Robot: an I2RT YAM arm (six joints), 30 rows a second.
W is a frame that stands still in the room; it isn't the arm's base.
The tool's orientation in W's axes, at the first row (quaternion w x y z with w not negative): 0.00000 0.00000 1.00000 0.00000
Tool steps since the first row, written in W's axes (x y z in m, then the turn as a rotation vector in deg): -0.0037 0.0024 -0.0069 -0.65 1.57 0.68; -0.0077 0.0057 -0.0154 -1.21 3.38 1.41; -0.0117 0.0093 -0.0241 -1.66 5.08 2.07; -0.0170 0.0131 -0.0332 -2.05 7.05 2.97; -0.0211 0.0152 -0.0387 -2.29 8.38 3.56; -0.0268 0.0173 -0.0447 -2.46 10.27 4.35; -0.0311 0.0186 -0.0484 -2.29 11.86 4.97; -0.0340 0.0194 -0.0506 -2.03 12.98 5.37; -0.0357 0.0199 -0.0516 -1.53 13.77 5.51; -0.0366 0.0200 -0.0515 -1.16 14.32 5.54; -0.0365 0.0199 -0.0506 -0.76 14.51 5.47
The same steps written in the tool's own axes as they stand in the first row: 0.0037 0.0024 0.0069 0.65 1.57 -0.68; 0.0077 0.0057 0.0154 1.21 3.38 -1.41; 0.0117 0.0093 0.0241 1.66 5.08 -2.07; 0.0170 0.0131 0.0332 2.05 7.05 -2.97; 0.0211 0.0152 0.0387 2.29 8.38 -3.56; 0.0268 0.0173 0.0447 2.46 10.27 -4.35; 0.0311 0.0186 0.0484 2.29 11.86 -4.97; 0.0340 0.0194 0.0506 2.03 12.98 -5.37; 0.0357 0.0199 0.0516 1.53 13.77 -5.51; 0.0366 0.0200 0.0515 1.16 14.32 -5.54; 0.0365 0.0199 0.0506 0.76 14.51 -5.47
